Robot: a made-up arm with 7 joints. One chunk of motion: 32 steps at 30 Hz.
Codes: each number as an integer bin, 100 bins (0 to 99) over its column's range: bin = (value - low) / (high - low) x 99, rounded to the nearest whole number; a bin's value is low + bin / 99 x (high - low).
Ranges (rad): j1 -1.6..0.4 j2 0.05..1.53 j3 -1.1..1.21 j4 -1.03..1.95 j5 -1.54..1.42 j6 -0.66..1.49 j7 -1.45..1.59
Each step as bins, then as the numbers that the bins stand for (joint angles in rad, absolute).
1 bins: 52 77 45 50 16 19 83
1 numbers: -0.5495 1.2011 -0.0500 0.4751 -1.0616 -0.2474 1.0987
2 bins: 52 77 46 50 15 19 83
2 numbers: -0.5495 1.2011 -0.0267 0.4751 -1.0915 -0.2474 1.0987
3 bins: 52 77 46 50 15 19 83
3 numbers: -0.5495 1.2011 -0.0267 0.4751 -1.0915 -0.2474 1.0987
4 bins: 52 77 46 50 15 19 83
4 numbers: -0.5495 1.2011 -0.0267 0.4751 -1.0915 -0.2474 1.0987
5 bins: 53 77 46 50 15 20 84
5 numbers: -0.5293 1.2011 -0.0267 0.4751 -1.0915 -0.2257 1.1294
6 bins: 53 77 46 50 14 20 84
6 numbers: -0.5293 1.2011 -0.0267 0.4751 -1.1214 -0.2257 1.1294
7 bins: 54 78 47 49 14 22 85
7 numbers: -0.5091 1.2161 -0.0033 0.4449 -1.1214 -0.1822 1.1601
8 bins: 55 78 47 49 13 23 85
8 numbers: -0.4889 1.2161 -0.0033 0.4449 -1.1513 -0.1605 1.1601
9 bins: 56 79 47 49 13 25 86
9 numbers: -0.4687 1.2310 -0.0033 0.4449 -1.1513 -0.1171 1.1908
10 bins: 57 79 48 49 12 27 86
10 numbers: -0.4485 1.2310 0.0200 0.4449 -1.1812 -0.0736 1.1908
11 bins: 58 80 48 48 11 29 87
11 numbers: -0.4283 1.2460 0.0200 0.4148 -1.2111 -0.0302 1.2215
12 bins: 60 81 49 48 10 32 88
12 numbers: -0.3879 1.2609 0.0433 0.4148 -1.2410 0.0349 1.2522
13 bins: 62 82 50 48 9 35 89
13 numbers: -0.3475 1.2759 0.0667 0.4148 -1.2709 0.1001 1.2829
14 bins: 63 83 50 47 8 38 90
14 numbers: -0.3273 1.2908 0.0667 0.3847 -1.3008 0.1653 1.3136
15 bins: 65 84 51 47 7 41 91
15 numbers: -0.2869 1.3058 0.0900 0.3847 -1.3307 0.2304 1.3443
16 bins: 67 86 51 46 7 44 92
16 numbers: -0.2465 1.3357 0.0900 0.3546 -1.3307 0.2956 1.3751
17 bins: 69 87 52 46 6 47 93
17 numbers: -0.2061 1.3506 0.1133 0.3546 -1.3606 0.3607 1.4058
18 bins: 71 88 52 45 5 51 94
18 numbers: -0.1657 1.3656 0.1133 0.3245 -1.3905 0.4476 1.4365
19 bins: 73 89 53 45 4 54 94
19 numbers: -0.1253 1.3805 0.1367 0.3245 -1.4204 0.5127 1.4365
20 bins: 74 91 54 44 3 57 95
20 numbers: -0.1051 1.4104 0.1600 0.2944 -1.4503 0.5779 1.4672
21 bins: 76 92 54 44 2 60 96
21 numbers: -0.0646 1.4254 0.1600 0.2944 -1.4802 0.6430 1.4979
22 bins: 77 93 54 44 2 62 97
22 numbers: -0.0444 1.4403 0.1600 0.2944 -1.4802 0.6865 1.5286
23 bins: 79 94 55 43 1 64 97
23 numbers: -0.0040 1.4553 0.1833 0.2643 -1.5101 0.7299 1.5286
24 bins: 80 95 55 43 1 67 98
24 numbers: 0.0162 1.4702 0.1833 0.2643 -1.5101 0.7951 1.5593
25 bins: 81 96 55 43 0 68 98
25 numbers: 0.0364 1.4852 0.1833 0.2643 -1.5400 0.8168 1.5593
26 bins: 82 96 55 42 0 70 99
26 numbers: 0.0566 1.4852 0.1833 0.2342 -1.5400 0.8602 1.5900
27 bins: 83 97 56 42 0 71 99
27 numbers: 0.0768 1.5001 0.2067 0.2342 -1.5400 0.8819 1.5900
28 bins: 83 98 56 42 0 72 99
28 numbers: 0.0768 1.5151 0.2067 0.2342 -1.5400 0.9036 1.5900
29 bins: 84 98 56 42 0 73 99
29 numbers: 0.0970 1.5151 0.2067 0.2342 -1.5400 0.9254 1.5900
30 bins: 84 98 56 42 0 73 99
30 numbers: 0.0970 1.5151 0.2067 0.2342 -1.5400 0.9254 1.5900
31 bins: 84 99 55 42 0 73 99
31 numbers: 0.0970 1.5300 0.1833 0.2342 -1.5400 0.9254 1.5900
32 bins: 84 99 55 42 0 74 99
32 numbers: 0.0970 1.5300 0.1833 0.2342 -1.5400 0.9471 1.5900
